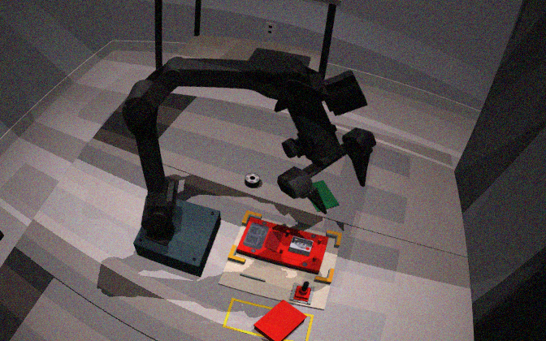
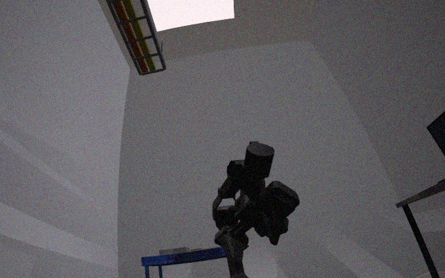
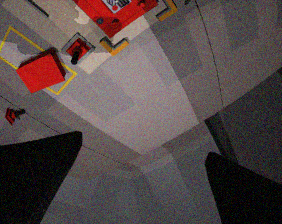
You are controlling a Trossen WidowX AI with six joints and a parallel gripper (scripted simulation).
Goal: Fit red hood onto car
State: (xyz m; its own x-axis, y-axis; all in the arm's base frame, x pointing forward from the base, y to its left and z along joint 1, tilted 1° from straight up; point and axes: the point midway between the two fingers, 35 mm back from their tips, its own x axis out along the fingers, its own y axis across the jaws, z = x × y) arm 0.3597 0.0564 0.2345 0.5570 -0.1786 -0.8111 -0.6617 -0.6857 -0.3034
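Right now my gripper tip is 50 mm past the red hood, 180 mm to the left of it and 240 mm above it. The rest, counted from my gripper tip: green patch: 40 mm behind, 240 mm to the left, 250 mm below.
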